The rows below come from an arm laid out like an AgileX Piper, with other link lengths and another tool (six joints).
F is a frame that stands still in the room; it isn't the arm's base.
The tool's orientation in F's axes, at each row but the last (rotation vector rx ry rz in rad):
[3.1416, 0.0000, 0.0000]
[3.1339, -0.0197, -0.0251]
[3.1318, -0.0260, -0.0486]
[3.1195, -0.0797, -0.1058]
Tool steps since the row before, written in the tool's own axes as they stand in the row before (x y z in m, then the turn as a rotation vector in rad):
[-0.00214, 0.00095, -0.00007, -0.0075, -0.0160, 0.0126]
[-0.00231, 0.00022, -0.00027, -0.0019, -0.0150, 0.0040]
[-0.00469, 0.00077, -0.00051, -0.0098, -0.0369, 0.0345]
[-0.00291, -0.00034, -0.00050, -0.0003, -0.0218, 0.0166]
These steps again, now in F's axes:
[-0.00214, -0.00095, 0.00007, -0.0075, 0.0160, -0.0126]
[-0.00231, -0.00019, 0.00031, -0.0018, 0.0150, -0.0041]
[-0.00468, -0.00069, 0.00066, -0.0103, 0.0367, -0.0345]
[-0.00285, 0.00050, 0.00069, -0.0003, 0.0215, -0.0170]

